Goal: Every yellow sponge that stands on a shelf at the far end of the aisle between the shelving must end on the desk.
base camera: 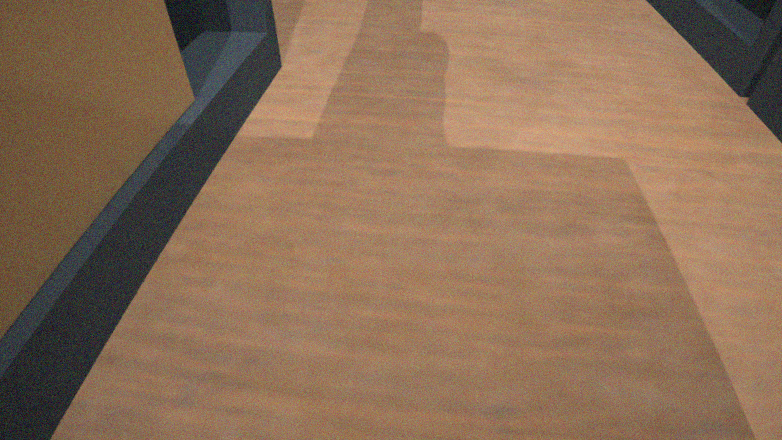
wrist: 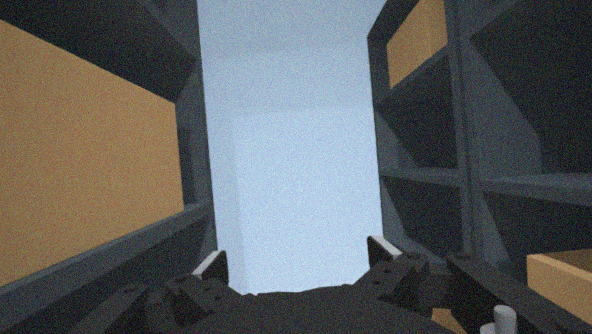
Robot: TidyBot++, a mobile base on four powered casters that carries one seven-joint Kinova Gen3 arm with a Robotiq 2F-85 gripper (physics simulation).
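Frame: origin at the arm's base, x ahead, y left, z up, level; centimetres.
Where they show: gripper, fingertip midpoint: (wrist: 298,259).
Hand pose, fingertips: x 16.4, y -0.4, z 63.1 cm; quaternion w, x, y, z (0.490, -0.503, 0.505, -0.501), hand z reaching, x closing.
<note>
Each offset is from my fingertips to the top centre of the thing. "*": to the spot under its first point. Level surfaces: height alone.
My gripper (wrist: 298,259) is open and empty at the bottom of the wrist view, with its two fingertips wide apart. It points along the gap between two dark shelving units, toward a pale blue surface. A yellow sponge does not show in either view, and the desk does not show either.
Dark shelving (base camera: 136,229) (wrist: 467,150) runs along both sides. A large tan box (base camera: 82,109) (wrist: 90,150) fills a shelf on the left. Another tan box @(dy -74.7, dx +105.7, dz +69.0 cm) (wrist: 417,40) is high on the right, and one @(* dy -57.9, dx +37.6, dz -26.3 cm) (wrist: 560,285) is low right. The wooden floor @(dz -102.8 cm) (base camera: 382,273) carries the robot's shadow.
</note>
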